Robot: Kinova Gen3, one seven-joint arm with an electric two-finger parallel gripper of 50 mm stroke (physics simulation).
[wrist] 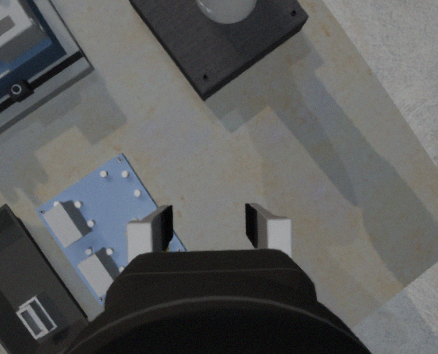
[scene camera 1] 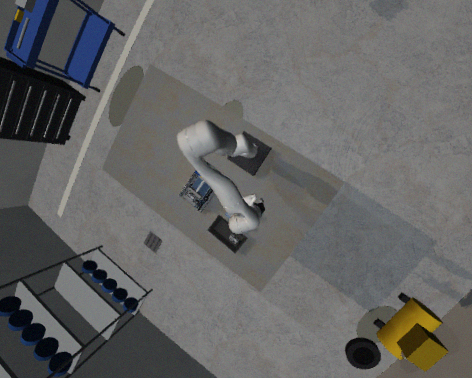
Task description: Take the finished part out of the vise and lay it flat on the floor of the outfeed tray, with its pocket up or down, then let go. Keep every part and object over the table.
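Places are measured from the arm's base along level axes (x ahead, y left, z up), in centimetres.
Pixels of known places: gripper, fingertip midpoint: (wrist: 209, 220) (scene camera 1: 256, 202).
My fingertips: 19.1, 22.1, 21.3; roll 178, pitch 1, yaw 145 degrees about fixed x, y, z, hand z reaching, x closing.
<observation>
For each thing: its top centre in the pictures, then the offset to it from my fingertips, as dx, dy, dz. "spot": a spot on its surface instead. Level surfaces: height alone.
- vise at a spot on its surface: (wrist: 75, 70) spot: +6.0, -27.2, -23.7
- black tray at a spot on its surface: (wrist: 17, 265) spot: +32.9, -8.4, -24.5
- small light-grey part at its top centre: (wrist: 32, 322) (scene camera 1: 233, 239) +33.9, +0.3, -21.0
- blue board at a spot on its surface: (wrist: 112, 210) spot: +14.8, -6.4, -24.9
- table at its surface level: dz -25.7
My gripper (scene camera 1: 260, 204) (wrist: 209, 220) is open, with no object between its fingers, and hangs above the table beside a blue board. The vise (scene camera 1: 195, 194) (wrist: 75, 70), blue and grey, stands at the left of the arm in the scene view; part of it shows at the top left of the wrist view. Whether a part sits in its jaws cannot be told. A black tray (scene camera 1: 218, 227) (wrist: 17, 265) lies at the lower left in the wrist view. A small light-grey part (scene camera 1: 234, 239) (wrist: 45, 313) with a dark rectangular pocket facing up lies in it.
The blue board (wrist: 112, 210) with white blocks and pegs lies between tray and gripper. The arm's dark base plate (scene camera 1: 260, 155) (wrist: 200, 55) is on the table (scene camera 1: 150, 110) (wrist: 215, 150). Beyond the table are a blue cart, shelves and a yellow machine (scene camera 1: 410, 320).
</observation>
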